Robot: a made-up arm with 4 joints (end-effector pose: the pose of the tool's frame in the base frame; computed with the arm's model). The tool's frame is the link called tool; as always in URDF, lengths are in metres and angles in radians. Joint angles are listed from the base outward.
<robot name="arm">
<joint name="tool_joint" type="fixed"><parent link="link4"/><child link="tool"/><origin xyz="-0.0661 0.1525 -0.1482" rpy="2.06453 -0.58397 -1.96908"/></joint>
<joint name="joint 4" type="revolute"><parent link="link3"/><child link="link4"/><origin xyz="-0.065 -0.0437 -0.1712" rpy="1.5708 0 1.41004"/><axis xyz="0 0 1"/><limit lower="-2.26" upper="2.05"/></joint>
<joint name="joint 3" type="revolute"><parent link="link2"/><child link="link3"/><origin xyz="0.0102 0.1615 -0.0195" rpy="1.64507 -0.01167 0.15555"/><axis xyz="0 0 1"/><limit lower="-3.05" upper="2.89"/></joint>
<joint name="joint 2" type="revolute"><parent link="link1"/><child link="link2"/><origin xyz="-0.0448 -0.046 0.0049" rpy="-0.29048 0.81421 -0.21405"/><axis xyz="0 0 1"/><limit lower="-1.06" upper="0.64"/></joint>
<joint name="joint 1" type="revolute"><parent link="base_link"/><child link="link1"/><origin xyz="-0.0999 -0.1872 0.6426" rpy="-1.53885 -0.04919 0.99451"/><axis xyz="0 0 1"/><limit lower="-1.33" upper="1.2"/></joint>
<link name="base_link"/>
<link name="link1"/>
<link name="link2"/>
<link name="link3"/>
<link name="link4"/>
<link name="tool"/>
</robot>
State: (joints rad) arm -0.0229 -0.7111 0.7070 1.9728
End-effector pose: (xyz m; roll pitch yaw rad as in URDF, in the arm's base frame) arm 0.1807 -0.4524 0.3175 2.9127 -0.0180 1.7500
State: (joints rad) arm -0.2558 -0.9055 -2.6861 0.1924
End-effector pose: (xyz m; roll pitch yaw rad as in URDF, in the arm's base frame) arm 0.0828 -0.0247 0.7741 -1.1210 1.0814 0.4965
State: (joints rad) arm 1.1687 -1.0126 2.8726 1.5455
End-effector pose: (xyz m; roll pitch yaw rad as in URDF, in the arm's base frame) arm 0.2607 -0.1415 0.3457 -2.3182 -0.0790 -1.8566
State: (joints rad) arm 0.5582 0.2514 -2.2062 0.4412
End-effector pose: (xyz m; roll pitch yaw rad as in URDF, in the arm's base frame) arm -0.2270 -0.0863 0.4188 1.9911 0.2492 -2.2911
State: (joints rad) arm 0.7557 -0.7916 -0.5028 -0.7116
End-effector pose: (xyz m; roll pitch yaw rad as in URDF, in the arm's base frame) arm -0.1863 -0.2417 0.4967 0.9380 -0.1455 -1.1165
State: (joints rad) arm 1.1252 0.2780 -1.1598 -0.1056
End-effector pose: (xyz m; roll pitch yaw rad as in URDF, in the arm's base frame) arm -0.3343 -0.1579 0.6481 0.8215 -0.4326 -2.0201
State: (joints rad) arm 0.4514 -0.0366 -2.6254 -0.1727
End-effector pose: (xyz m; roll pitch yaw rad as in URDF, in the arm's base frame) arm 0.0110 -0.1226 0.4599 1.6813 0.5654 -2.9845
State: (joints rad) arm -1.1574 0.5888 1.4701 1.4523
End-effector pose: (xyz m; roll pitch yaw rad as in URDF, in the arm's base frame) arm 0.1325 -0.0830 0.2152 2.6398 -0.1060 2.4571
